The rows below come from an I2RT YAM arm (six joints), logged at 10 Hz.
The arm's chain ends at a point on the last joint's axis. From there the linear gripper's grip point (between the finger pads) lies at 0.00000 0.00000 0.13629 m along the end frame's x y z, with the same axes.
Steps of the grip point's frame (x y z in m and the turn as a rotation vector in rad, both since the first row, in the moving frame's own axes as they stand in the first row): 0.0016 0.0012 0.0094 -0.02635 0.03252 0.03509; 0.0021 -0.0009 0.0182 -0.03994 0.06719 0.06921; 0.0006 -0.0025 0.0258 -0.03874 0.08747 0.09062; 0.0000 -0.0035 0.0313 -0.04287 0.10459 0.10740; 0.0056 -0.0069 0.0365 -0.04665 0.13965 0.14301; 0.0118 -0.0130 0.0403 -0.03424 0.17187 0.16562; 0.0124 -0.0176 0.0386 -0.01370 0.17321 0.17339
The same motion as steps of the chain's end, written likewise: -0.0028 -0.0025 0.0095 -0.02635 0.03252 0.03509; -0.0069 -0.0067 0.0186 -0.03994 0.06719 0.06921; -0.0110 -0.0083 0.0264 -0.03874 0.08747 0.09062; -0.0139 -0.0101 0.0322 -0.04287 0.10459 0.10740; -0.0128 -0.0146 0.0380 -0.04665 0.13965 0.14301; -0.0110 -0.0196 0.0424 -0.03424 0.17187 0.16562; -0.0108 -0.0215 0.0406 -0.01370 0.17321 0.17339
